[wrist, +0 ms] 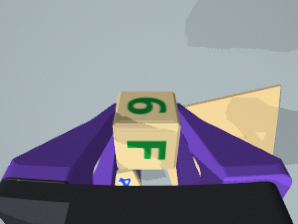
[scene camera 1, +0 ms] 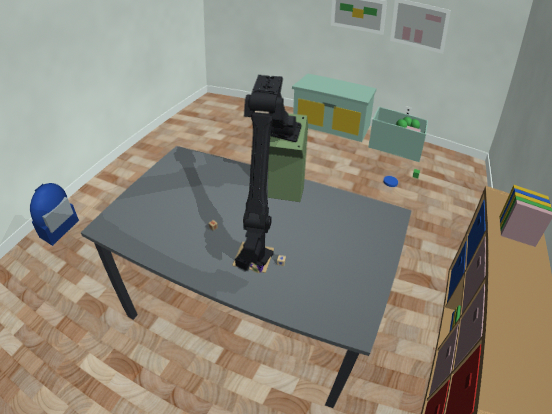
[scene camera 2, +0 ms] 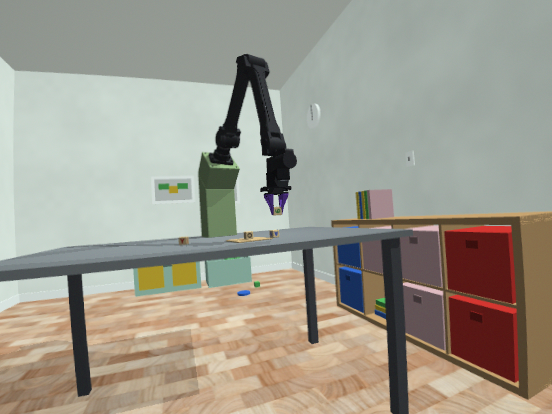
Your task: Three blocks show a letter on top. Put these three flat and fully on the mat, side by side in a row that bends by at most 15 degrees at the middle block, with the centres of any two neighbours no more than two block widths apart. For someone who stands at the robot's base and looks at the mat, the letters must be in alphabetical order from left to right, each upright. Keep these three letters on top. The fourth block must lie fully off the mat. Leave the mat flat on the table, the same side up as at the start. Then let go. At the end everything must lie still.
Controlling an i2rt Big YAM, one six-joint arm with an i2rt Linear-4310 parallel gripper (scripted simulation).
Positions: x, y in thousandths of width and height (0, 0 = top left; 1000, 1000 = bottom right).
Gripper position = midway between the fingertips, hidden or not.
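My gripper (wrist: 492, 502) is in view here, and there's a mat (wrist: 847, 520) in view too.
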